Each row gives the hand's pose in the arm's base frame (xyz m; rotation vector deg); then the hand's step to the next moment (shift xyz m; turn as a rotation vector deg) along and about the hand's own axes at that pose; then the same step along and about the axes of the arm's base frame.
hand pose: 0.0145 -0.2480 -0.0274 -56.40 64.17 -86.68
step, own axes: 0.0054 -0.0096 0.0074 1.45 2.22 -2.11
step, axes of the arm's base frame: 0.0037 -0.0056 0.0114 -1.78 -1.27 -2.59
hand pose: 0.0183 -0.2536 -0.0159 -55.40 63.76 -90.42
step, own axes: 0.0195 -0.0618 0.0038 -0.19 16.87 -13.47
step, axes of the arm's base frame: -0.0166 -0.0109 0.0618 -8.38 0.66 -19.88
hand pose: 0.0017 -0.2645 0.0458 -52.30 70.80 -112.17
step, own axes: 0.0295 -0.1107 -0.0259 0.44 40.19 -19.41
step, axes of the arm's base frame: -0.0543 0.0276 0.1004 -10.07 -5.22 -43.17
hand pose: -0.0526 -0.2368 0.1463 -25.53 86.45 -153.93
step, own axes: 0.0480 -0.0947 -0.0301 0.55 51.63 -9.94
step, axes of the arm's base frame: -0.0430 0.0674 0.0760 -9.02 -19.18 -48.12
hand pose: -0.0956 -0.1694 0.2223 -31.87 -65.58 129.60
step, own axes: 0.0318 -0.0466 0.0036 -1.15 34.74 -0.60
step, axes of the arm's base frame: -0.0136 0.0408 0.0367 -8.41 -17.52 -28.83
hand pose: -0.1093 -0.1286 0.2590 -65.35 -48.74 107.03
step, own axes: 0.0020 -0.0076 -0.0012 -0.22 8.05 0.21
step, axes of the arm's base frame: 0.0025 0.0055 0.0051 -2.28 -4.07 -6.57
